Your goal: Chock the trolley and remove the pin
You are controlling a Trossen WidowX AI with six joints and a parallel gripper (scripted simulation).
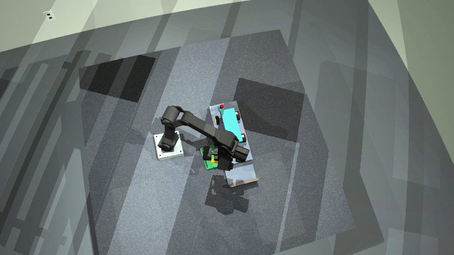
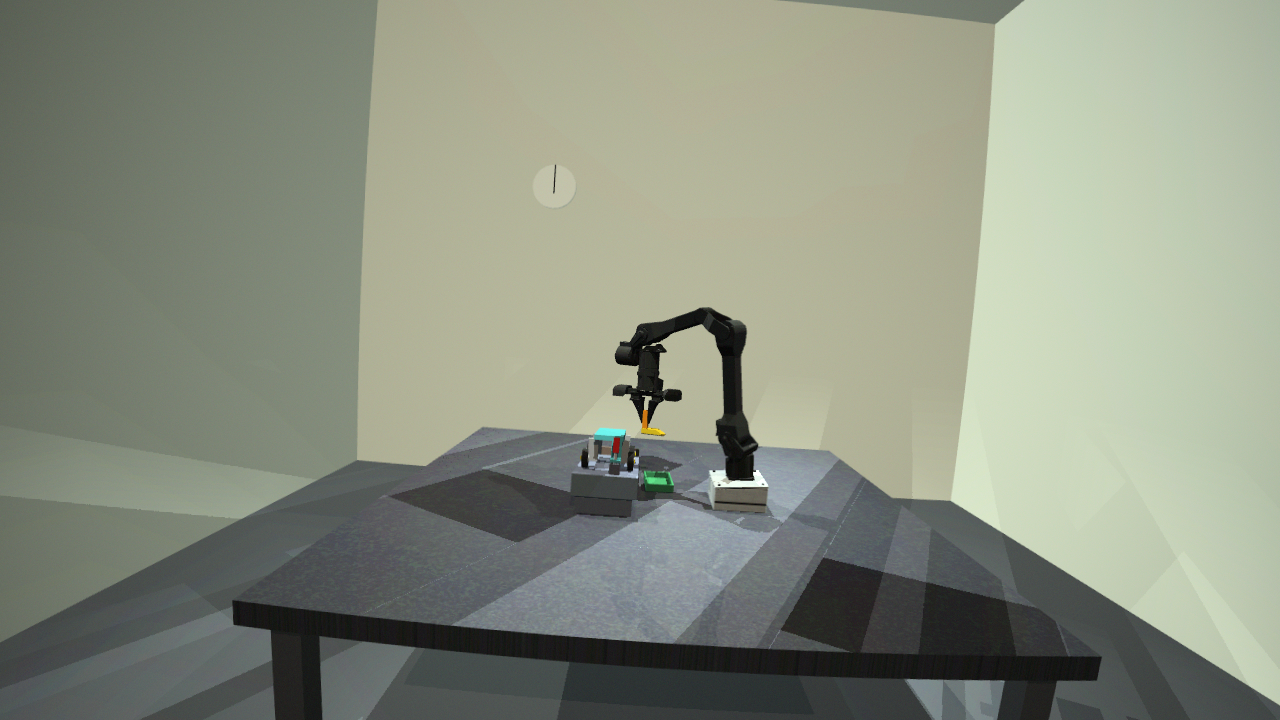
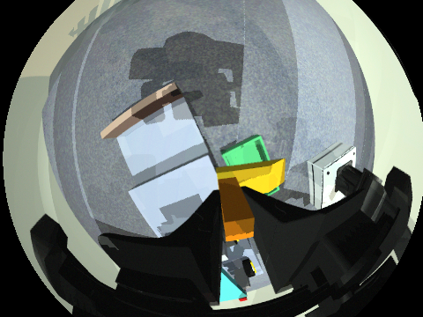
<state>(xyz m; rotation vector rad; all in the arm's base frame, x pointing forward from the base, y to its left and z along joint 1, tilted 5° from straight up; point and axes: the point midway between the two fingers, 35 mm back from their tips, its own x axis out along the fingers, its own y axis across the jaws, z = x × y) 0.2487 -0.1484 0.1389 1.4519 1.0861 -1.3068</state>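
My gripper tip is now 20 mm past the yellow chock, 10 mm to the right of it and 10 mm above it. Round my gripper tip: wooden lip: 120 mm below, 100 mm to the right, 90 mm ahead; green tray: 160 mm below, 60 mm to the left, 50 mm behind; cyan-topped trolley: 170 mm to the left, 80 mm ahead, 40 mm below.
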